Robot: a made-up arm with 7 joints. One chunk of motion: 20 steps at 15 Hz.
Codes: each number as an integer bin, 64 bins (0 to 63) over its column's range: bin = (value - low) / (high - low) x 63, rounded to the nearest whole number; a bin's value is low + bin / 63 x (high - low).
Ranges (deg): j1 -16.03..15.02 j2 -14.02..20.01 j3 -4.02..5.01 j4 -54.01..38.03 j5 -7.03..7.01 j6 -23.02..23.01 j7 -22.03..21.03
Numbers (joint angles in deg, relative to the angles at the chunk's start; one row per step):
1: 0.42 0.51 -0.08 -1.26 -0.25 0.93 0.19
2: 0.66 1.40 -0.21 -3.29 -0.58 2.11 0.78
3: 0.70 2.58 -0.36 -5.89 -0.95 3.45 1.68
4: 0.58 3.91 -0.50 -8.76 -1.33 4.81 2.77
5: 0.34 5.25 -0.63 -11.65 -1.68 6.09 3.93
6: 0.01 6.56 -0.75 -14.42 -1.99 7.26 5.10
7: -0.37 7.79 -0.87 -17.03 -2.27 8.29 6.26
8: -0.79 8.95 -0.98 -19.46 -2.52 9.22 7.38
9: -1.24 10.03 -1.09 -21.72 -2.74 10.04 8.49
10: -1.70 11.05 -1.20 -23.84 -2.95 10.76 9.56
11: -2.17 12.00 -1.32 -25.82 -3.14 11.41 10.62
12: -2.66 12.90 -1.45 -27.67 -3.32 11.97 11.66
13: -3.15 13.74 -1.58 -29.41 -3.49 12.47 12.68
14: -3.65 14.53 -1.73 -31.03 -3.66 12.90 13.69
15: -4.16 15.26 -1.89 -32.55 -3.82 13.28 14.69
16: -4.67 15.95 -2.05 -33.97 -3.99 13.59 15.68
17: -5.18 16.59 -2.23 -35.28 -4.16 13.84 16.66
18: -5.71 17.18 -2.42 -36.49 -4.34 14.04 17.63
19: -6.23 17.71 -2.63 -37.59 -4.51 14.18 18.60
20: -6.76 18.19 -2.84 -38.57 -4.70 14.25 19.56
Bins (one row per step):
1: 33 27 27 36 30 33 33
2: 34 29 27 35 29 34 33
3: 34 31 26 33 27 36 35
4: 34 33 25 31 26 38 36
5: 33 36 24 29 24 40 38
6: 33 38 23 27 23 41 40
7: 32 40 22 25 21 43 41
8: 31 43 21 24 20 44 43
9: 30 45 20 22 19 45 45
10: 29 46 20 21 18 46 46
11: 28 48 19 19 17 47 48
12: 27 50 18 18 17 48 49
13: 26 51 17 17 16 49 51
14: 25 53 16 16 15 49 52
15: 24 54 15 15 14 50 54
16: 23 55 14 14 14 50 55
17: 22 57 12 13 13 50 57
18: 21 58 11 12 12 51 58
19: 20 59 10 11 11 51 59
20: 19 60 8 11 10 51 61

